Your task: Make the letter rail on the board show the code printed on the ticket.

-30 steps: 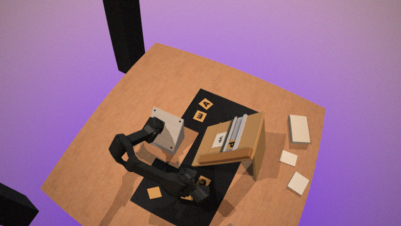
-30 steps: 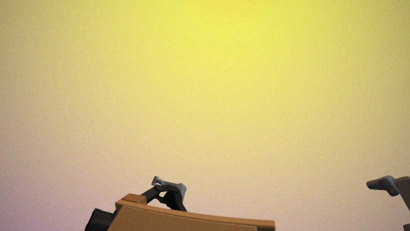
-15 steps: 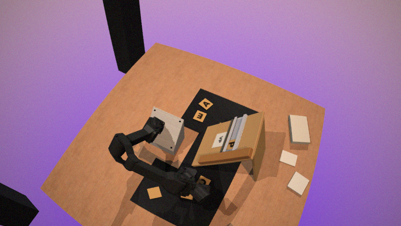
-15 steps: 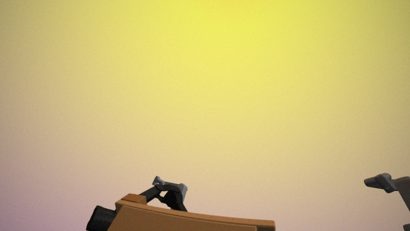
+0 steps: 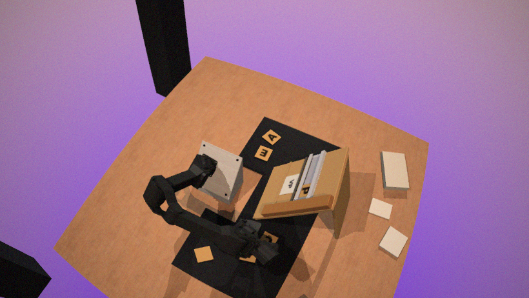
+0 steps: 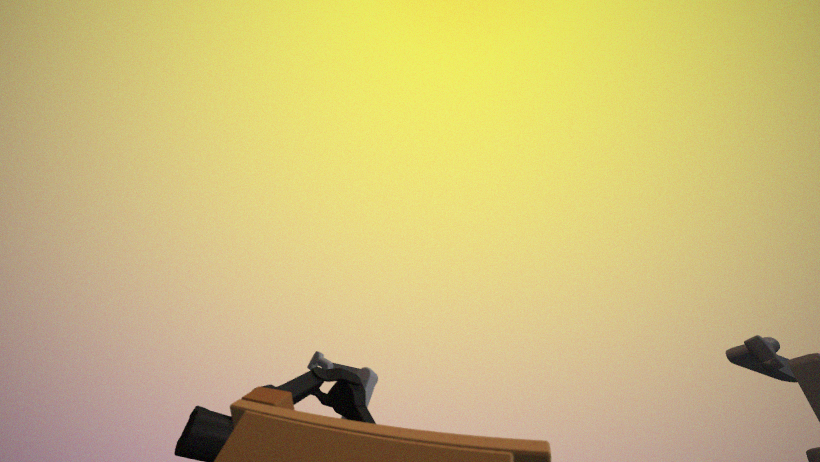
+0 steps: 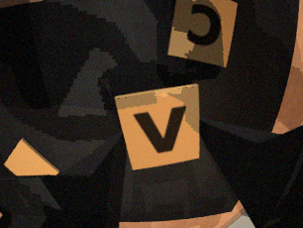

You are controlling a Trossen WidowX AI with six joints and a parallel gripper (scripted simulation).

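The c tile lies 8 cm to the left of my gripper tip, 3 cm below it and 3 cm ahead of it. The rest, counted from my gripper tip: black mat (21 cm to the left, 8 cm behind, 3 cm below); then blank tile (14 cm behind, 8 cm to the right, 3 cm below); then v tile (right at my gripper tip).
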